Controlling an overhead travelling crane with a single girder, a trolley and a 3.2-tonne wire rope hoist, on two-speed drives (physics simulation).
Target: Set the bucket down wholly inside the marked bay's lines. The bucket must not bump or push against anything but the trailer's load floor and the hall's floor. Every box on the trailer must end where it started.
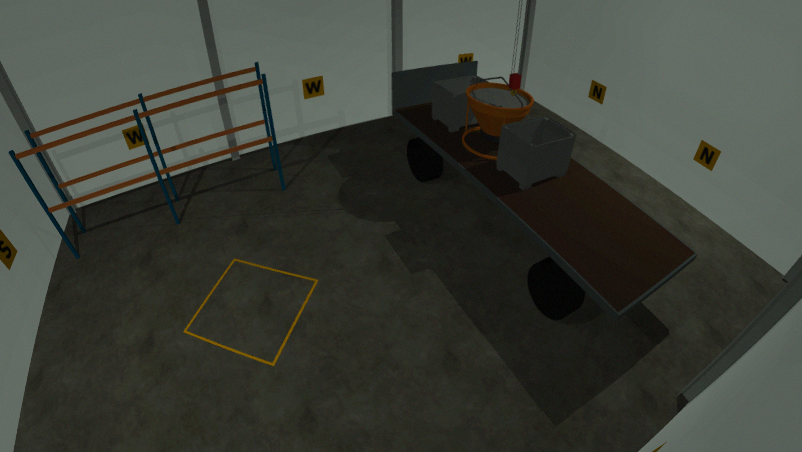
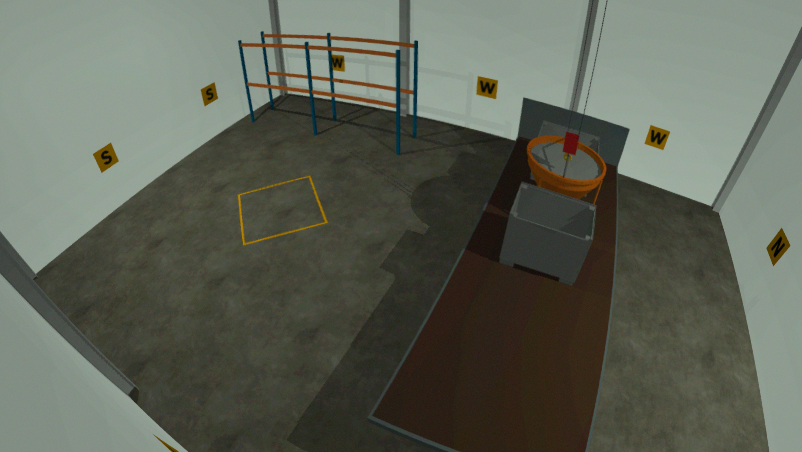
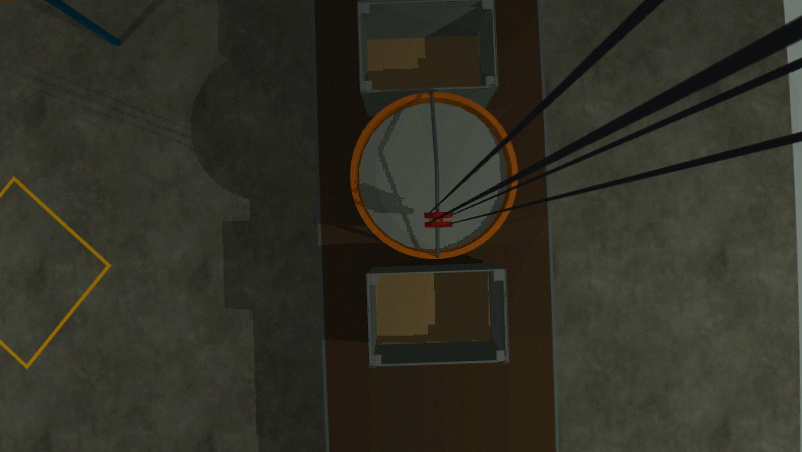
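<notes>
The orange bucket [image 1: 494, 117] [image 2: 567, 179] [image 3: 354, 168] stands upright on the trailer's load floor [image 1: 606, 235] [image 2: 522, 348] [image 3: 438, 404], between two grey boxes. Its thin grey bail [image 1: 501, 77] [image 3: 435, 157] stands up across the rim. My hook [image 1: 512, 92] [image 2: 567, 157] [image 3: 438, 219], under the red block, hangs over the bucket's rear half, beside the bail's top and lower than it. It looks open, with no bail seated in it. The marked bay's yellow outline [image 1: 275, 269] [image 2: 241, 218] [image 3: 61, 221] lies on the hall floor. Contact between hook and bail's leg is unclear.
One grey box [image 1: 536, 154] [image 2: 544, 247] [image 3: 438, 353] stands close behind the bucket, the other [image 1: 449, 106] [image 3: 426, 89] close in front, by the headboard [image 1: 415, 89] [image 2: 606, 134]. A blue and orange rack [image 1: 158, 179] [image 2: 310, 101] stands along the W wall.
</notes>
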